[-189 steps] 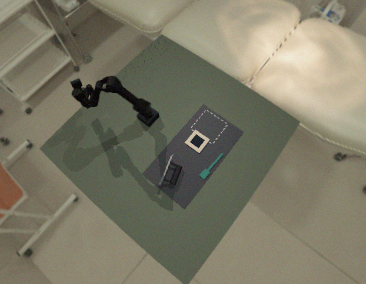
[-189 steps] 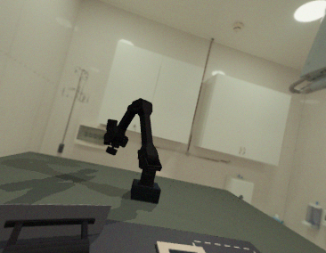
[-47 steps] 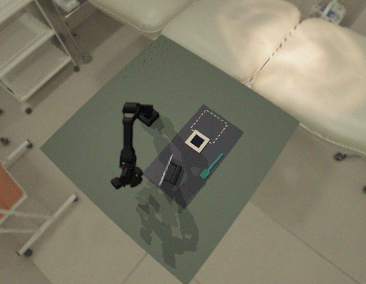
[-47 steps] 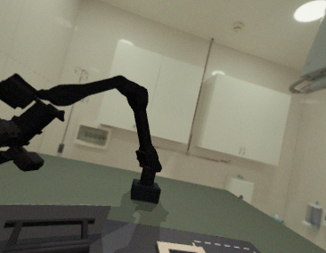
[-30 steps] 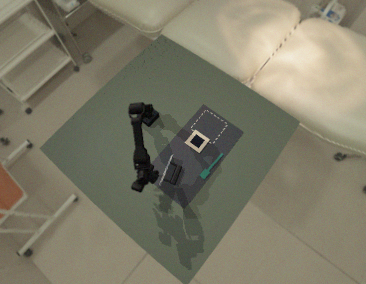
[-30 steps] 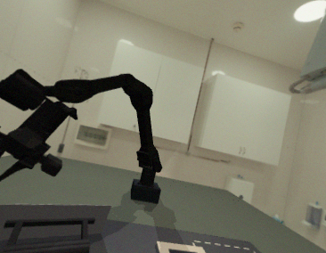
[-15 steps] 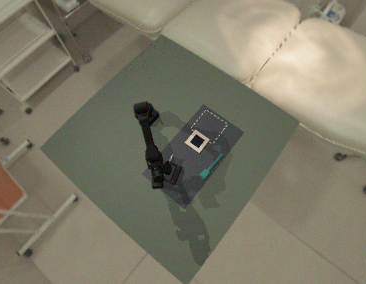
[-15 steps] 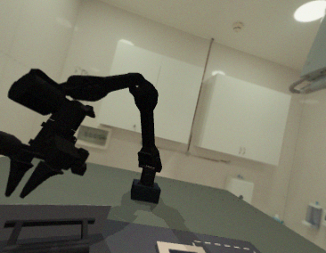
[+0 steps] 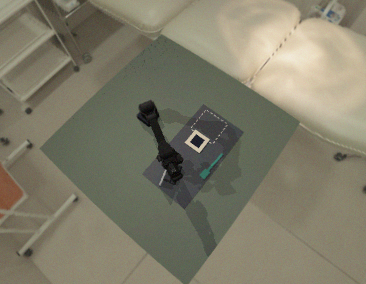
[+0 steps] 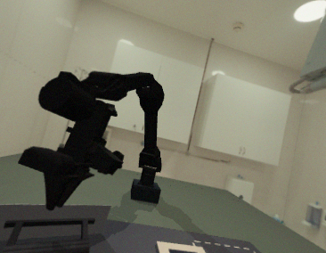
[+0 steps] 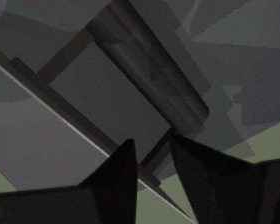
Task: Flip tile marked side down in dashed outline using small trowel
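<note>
Right now the dark grey mat is 2 cm behind my gripper tip, 21 cm to the left of it and 10 cm below it. From my gripper tip the other things lie so: teal trowel 12 cm ahead, 22 cm to the left, 7 cm below; tan tile 6 cm behind, 27 cm to the left, 7 cm below.
</note>
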